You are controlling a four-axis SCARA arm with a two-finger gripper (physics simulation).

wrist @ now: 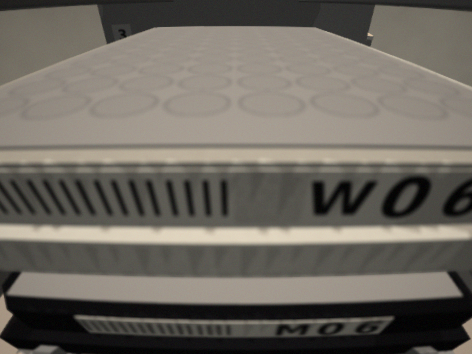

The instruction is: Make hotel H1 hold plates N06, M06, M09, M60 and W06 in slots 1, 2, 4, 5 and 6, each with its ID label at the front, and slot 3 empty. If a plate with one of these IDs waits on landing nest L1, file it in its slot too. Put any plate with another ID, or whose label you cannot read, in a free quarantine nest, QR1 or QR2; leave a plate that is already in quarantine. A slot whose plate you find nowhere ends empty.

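Observation:
My gripper (235, 346) is shut on plate M06 (235, 289), a black-skirted plate with a pale top. Its barcode and ID label face the camera at the bottom of the wrist view, and the plate looks level. Plate W06 (235, 127), pale with faint well circles, fills the middle of the view close ahead, above the level of M06. Its label faces the camera. W06 hides the far part of M06. I cannot tell which slot W06 is in or whether M06 touches anything. The other named plates and the nests do not show.
A dark upright part of the hotel (210, 15) stands behind W06, with a small slot label "3" (122, 33) at upper left. A pale ledge (235, 257) runs across just under W06's label, close above M06. Grey wall (45, 40) shows on both sides.

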